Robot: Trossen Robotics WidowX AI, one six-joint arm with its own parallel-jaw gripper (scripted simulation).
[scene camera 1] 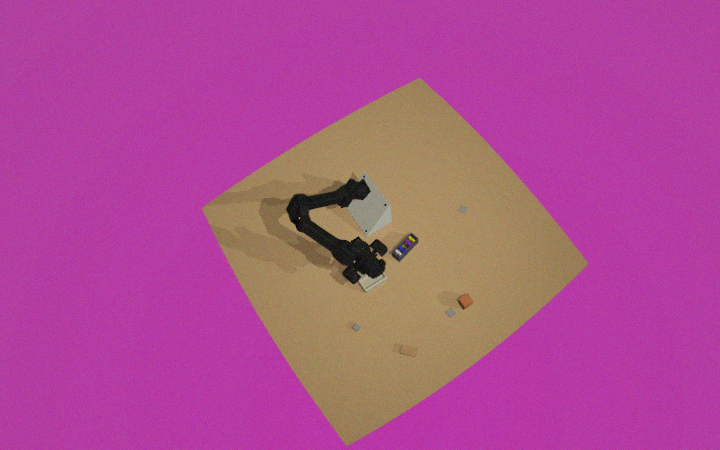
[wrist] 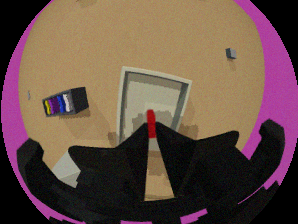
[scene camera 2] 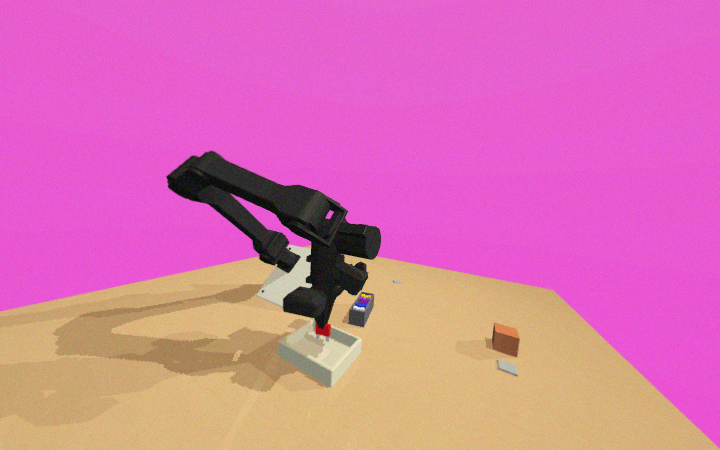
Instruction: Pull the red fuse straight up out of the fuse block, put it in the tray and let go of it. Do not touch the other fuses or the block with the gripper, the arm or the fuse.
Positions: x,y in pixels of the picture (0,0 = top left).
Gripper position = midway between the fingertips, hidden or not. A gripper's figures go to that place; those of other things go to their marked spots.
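The gripper (scene camera 2: 322,326) is 47 cm from the lens, while a tray (scene camera 2: 326,361) is 48 cm from the lens. An orange cube (scene camera 2: 505,339) is 61 cm from the lens, and the marked spots on the cube and the tray are 39 cm apart.
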